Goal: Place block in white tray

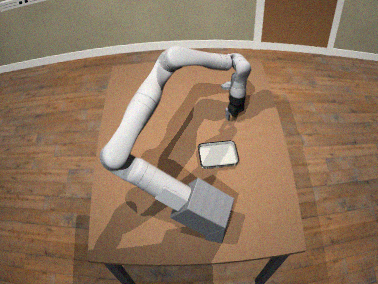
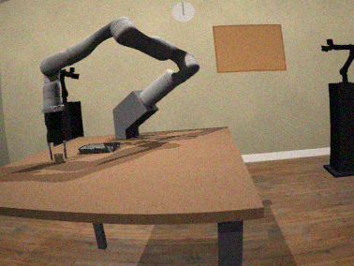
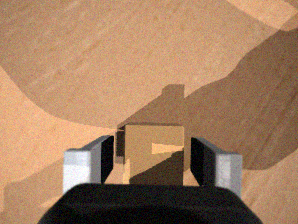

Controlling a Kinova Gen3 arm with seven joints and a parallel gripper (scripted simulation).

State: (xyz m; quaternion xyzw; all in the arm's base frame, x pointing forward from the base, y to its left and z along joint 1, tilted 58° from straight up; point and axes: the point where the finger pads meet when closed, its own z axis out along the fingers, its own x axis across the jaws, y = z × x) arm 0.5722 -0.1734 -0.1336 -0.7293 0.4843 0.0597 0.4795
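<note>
My gripper is now 10 mm above the tan wooden block. The rest, counted from my hand: white tray 230 mm behind, 70 mm to the left, 20 mm below.
</note>
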